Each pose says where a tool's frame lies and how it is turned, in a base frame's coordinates. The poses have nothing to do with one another.
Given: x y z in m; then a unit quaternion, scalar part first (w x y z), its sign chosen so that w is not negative.
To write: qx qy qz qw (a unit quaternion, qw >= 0); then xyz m. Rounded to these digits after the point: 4 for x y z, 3 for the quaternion.
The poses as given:
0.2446, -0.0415, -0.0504, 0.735, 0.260, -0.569, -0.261
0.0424, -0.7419, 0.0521, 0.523, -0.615, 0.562, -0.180
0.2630, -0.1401, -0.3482, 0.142, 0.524, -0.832, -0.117
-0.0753, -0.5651, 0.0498, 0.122, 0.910, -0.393, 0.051
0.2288, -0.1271, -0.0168, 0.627, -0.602, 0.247, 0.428
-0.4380, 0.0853, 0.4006, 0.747, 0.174, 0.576, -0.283
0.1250, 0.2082, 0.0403, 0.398, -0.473, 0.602, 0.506
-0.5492, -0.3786, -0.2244, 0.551, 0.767, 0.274, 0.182
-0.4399, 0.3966, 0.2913, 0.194, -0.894, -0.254, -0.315
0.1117, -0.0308, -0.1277, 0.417, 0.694, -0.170, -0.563
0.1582, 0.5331, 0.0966, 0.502, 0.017, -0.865, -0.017
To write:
0.260, -0.569, -0.261, 0.735, 0.2446, -0.0415, -0.0504
-0.615, 0.562, -0.180, 0.523, 0.0424, -0.7419, 0.0521
0.524, -0.832, -0.117, 0.142, 0.2630, -0.1401, -0.3482
0.910, -0.393, 0.051, 0.122, -0.0753, -0.5651, 0.0498
-0.602, 0.247, 0.428, 0.627, 0.2288, -0.1271, -0.0168
0.174, 0.576, -0.283, 0.747, -0.4380, 0.0853, 0.4006
-0.473, 0.602, 0.506, 0.398, 0.1250, 0.2082, 0.0403
0.767, 0.274, 0.182, 0.551, -0.5492, -0.3786, -0.2244
-0.894, -0.254, -0.315, 0.194, -0.4399, 0.3966, 0.2913
0.694, -0.170, -0.563, 0.417, 0.1117, -0.0308, -0.1277
0.017, -0.865, -0.017, 0.502, 0.1582, 0.5331, 0.0966

